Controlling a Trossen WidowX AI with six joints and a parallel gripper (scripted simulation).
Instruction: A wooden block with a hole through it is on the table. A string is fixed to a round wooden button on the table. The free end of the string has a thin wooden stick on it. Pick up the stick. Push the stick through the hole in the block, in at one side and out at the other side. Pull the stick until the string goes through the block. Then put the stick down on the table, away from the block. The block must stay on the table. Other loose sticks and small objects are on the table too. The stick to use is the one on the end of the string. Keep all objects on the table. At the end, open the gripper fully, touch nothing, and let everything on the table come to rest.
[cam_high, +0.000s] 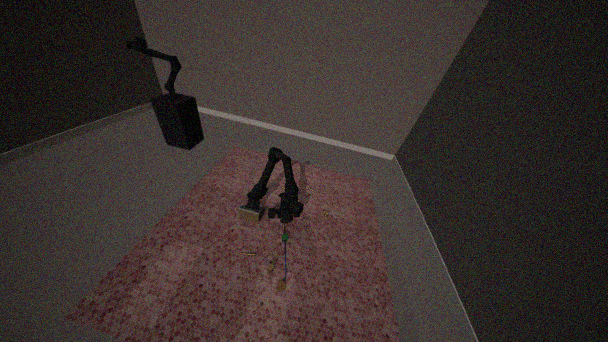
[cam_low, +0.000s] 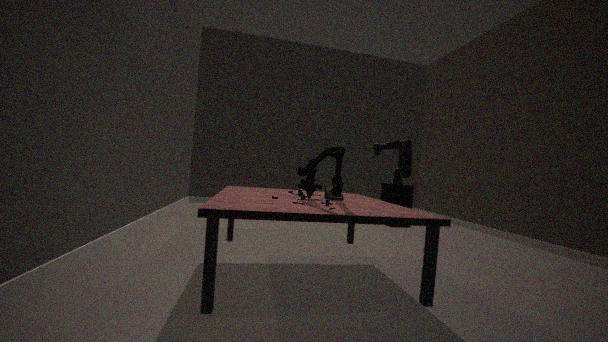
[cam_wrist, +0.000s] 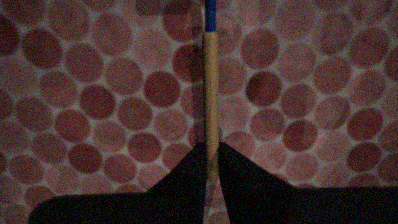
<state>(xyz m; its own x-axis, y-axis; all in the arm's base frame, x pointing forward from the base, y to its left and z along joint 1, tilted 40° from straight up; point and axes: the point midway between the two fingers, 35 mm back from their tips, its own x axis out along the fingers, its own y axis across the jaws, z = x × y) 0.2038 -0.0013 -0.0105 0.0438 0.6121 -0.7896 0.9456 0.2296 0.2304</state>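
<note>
My gripper tip is 40 mm to the left of the thin wooden stick, 10 mm below it and 10 mm short of it. Also, from my gripper tip: wooden spool 290 mm to the right, 20 mm above, 10 mm ahead; loose stick 240 mm to the right, 140 mm behind; green block 110 mm to the right, 40 mm ahead, 10 mm above.
</note>
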